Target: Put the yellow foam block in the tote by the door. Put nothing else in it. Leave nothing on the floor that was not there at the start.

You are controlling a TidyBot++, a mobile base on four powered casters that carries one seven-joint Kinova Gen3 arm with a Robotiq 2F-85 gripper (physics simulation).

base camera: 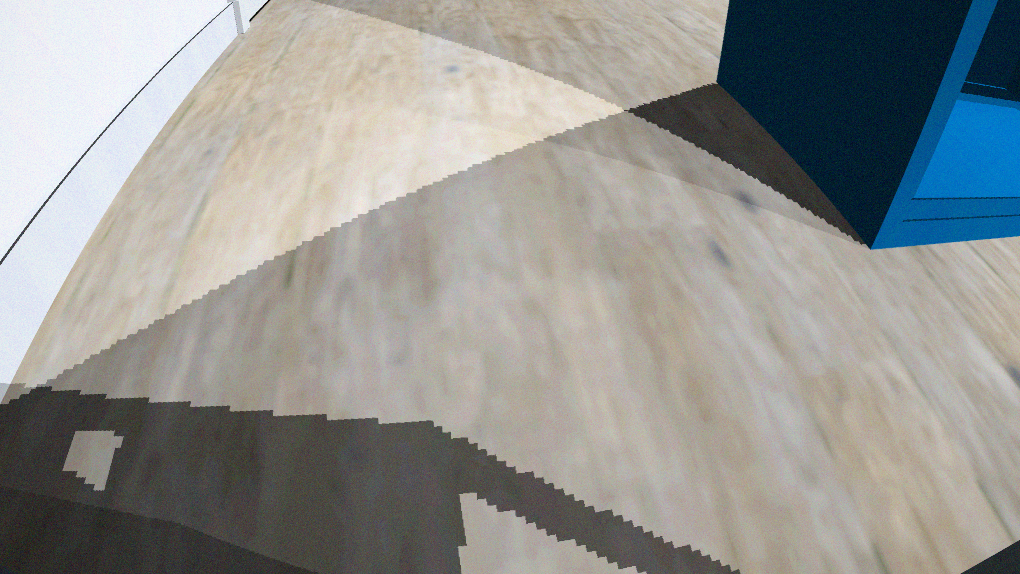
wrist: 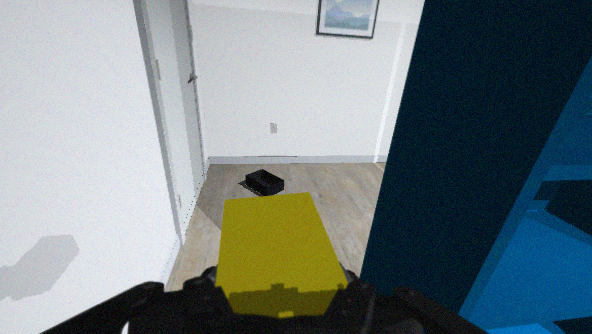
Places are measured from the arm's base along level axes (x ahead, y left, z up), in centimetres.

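Pixels of known places: gripper, between the fingertips: (wrist: 280, 276).
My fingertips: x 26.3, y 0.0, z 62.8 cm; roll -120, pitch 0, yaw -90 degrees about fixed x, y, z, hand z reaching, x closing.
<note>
Behind a point stands the place of what it marks.
The yellow foam block (wrist: 280, 242) @(x 25.8, y 0.2, z 65.9 cm) is held between the fingers of my gripper (wrist: 280, 276) @(x 26.3, y 0.0, z 62.8 cm), low in the middle of the wrist view. The gripper is shut on it. The black tote (wrist: 265, 183) @(x 220.7, y 17.4, z -39.4 cm) stands on the floor well ahead, beyond the block in the wrist view, near the door (wrist: 175, 100) @(x 167.9, y 66.7, z 44.0 cm) on the left. Its open top faces up; the inside is too dark and small to make out. The tote does not show in the base camera view.
A blue shelf unit (base camera: 798, 107) @(x 76.2, y -41.3, z -32.3 cm) (wrist: 450, 125) @(x 75.9, y -41.3, z 60.6 cm) stands close on the right. A white wall (base camera: 78, 85) @(x 69.8, y 55.2, z -23.6 cm) (wrist: 75, 125) @(x 82.3, y 56.9, z 53.5 cm) runs along the left. Wooden floor (base camera: 499, 321) @(x 44.3, y -0.4, z -39.7 cm) (wrist: 345, 200) @(x 197.1, y -53.8, z -39.7 cm) lies between them. A far wall with a framed picture (wrist: 347, 15) @(x 274.6, y -50.1, z 106.0 cm) stands behind the tote.
</note>
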